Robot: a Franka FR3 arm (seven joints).
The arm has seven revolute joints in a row. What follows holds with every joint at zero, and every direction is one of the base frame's.
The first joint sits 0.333 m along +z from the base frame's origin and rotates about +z.
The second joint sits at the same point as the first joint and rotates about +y.
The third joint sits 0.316 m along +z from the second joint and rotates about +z.
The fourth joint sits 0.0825 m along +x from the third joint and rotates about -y.
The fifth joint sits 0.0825 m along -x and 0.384 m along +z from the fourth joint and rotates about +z.
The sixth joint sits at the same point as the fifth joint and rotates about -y.
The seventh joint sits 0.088 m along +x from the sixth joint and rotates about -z.
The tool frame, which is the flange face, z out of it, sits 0.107 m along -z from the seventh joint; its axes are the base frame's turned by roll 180, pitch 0 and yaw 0 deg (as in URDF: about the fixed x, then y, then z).
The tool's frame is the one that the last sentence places.
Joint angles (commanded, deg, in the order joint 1, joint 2, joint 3, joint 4, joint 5, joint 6, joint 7), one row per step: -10.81 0.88 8.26 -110.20 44.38 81.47 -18.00; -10.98 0.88 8.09 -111.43 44.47 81.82 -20.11; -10.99 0.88 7.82 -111.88 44.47 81.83 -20.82; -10.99 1.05 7.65 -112.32 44.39 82.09 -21.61; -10.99 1.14 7.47 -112.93 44.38 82.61 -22.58; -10.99 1.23 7.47 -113.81 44.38 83.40 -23.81; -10.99 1.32 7.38 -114.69 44.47 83.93 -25.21
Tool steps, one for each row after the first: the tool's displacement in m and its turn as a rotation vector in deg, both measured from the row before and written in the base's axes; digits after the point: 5 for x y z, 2 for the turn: -0.00248 -0.00306 -0.00893 0.80 -0.52 0.67; -0.00109 -0.00242 -0.00331 0.28 -0.06 0.14; -0.00031 -0.00188 -0.00478 0.19 -0.14 0.16; -0.00047 -0.00205 -0.00524 0.23 -0.36 0.07; -0.00102 -0.00066 -0.00717 0.25 -0.47 0.23; -0.00157 -0.00106 -0.00704 0.47 -0.41 0.37
